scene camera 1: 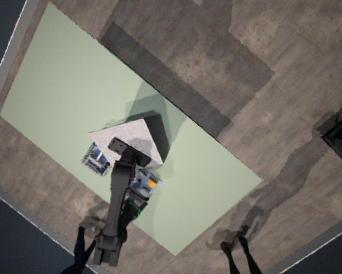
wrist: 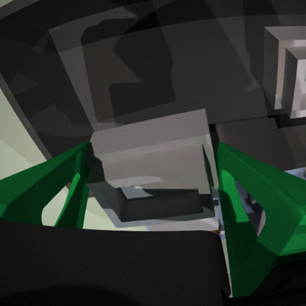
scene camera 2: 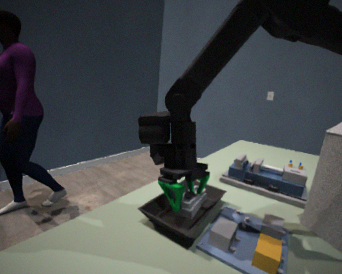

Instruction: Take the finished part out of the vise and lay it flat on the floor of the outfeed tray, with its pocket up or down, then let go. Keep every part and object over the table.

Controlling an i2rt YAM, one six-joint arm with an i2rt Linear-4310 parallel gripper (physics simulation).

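Places are measured from the arm's base along level axes (x ahead, y left, z up), in millimetres.
Pixels of known places: gripper, fingertip midpoint: (scene camera 1: 136, 203) (scene camera 2: 185, 206); arm's base, origin of the base link: (scene camera 1: 130, 152).
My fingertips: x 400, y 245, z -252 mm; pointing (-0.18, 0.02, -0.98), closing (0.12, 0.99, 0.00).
Note:
For each thing: its top centre in the pictures, then the offset to it from my fingertips. "spot": a spot on its surface instead.
- dark outfeed tray, surface spot: (scene camera 2: 165, 225) spot: 20 mm down, 4 mm ahead, 66 mm left
- blue vise, middle of its top: (scene camera 2: 267, 161) (scene camera 1: 96, 158) 45 mm up, 93 mm back, 410 mm right
- blue fixture plate, middle of its top: (scene camera 2: 247, 237) (scene camera 1: 144, 181) 46 mm down, 139 mm back, 62 mm right
- yellow block, middle of its top: (scene camera 2: 269, 245) 10 mm down, 189 mm back, 22 mm right
My gripper (scene camera 1: 135, 205) (scene camera 2: 188, 200) (wrist: 153, 152) has green fingers shut on a grey part (wrist: 150, 162), whose open pocket faces the wrist camera. It holds the part low over the dark outfeed tray (scene camera 2: 165, 225) (wrist: 30, 90). A second, stepped grey part (wrist: 290, 75) lies in the tray, at the right edge of the wrist view. In scene camera 2 the grey shapes at the fingers overlap, and I cannot tell whether the held part touches the tray floor. The blue vise (scene camera 1: 97, 160) (scene camera 2: 272, 184) stands farther back; no part shows clearly in its jaws.
A blue fixture plate (scene camera 1: 147, 181) (scene camera 2: 239, 247) with a grey block and a yellow block (scene camera 2: 267, 253) lies right beside the tray. A tall pale box (scene camera 1: 127, 132) (scene camera 2: 325, 185) stands near the fixture and vise. A person (scene camera 2: 22, 90) is on the floor beyond the table.

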